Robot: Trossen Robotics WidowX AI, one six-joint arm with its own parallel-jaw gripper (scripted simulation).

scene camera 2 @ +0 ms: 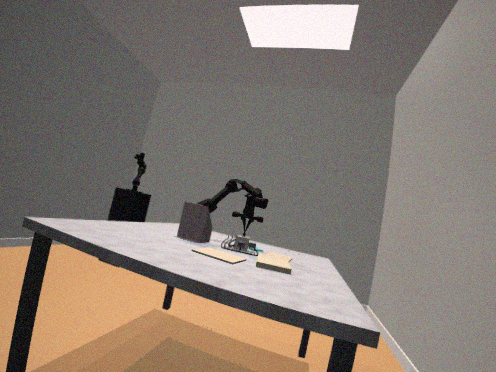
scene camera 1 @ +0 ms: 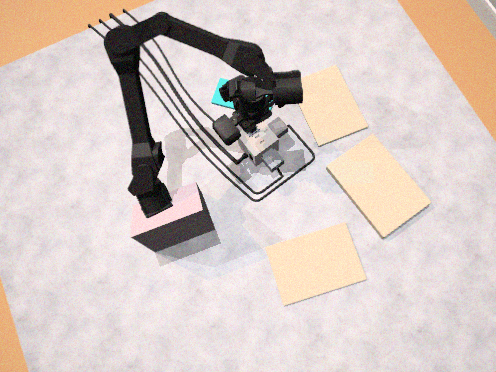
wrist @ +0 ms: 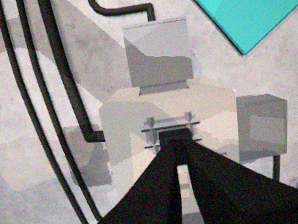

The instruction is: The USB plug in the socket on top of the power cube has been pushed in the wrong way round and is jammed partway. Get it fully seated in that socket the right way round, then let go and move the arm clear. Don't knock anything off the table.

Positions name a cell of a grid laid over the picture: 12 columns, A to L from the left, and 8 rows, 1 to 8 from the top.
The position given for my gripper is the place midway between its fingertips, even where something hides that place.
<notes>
My gripper (scene camera 1: G3) carries a USB plug (wrist: H5). Further things: a power cube (scene camera 1: G4).
My gripper shows as well in the wrist view (wrist: H6). The power cube shows as well in the wrist view (wrist: E5).
</notes>
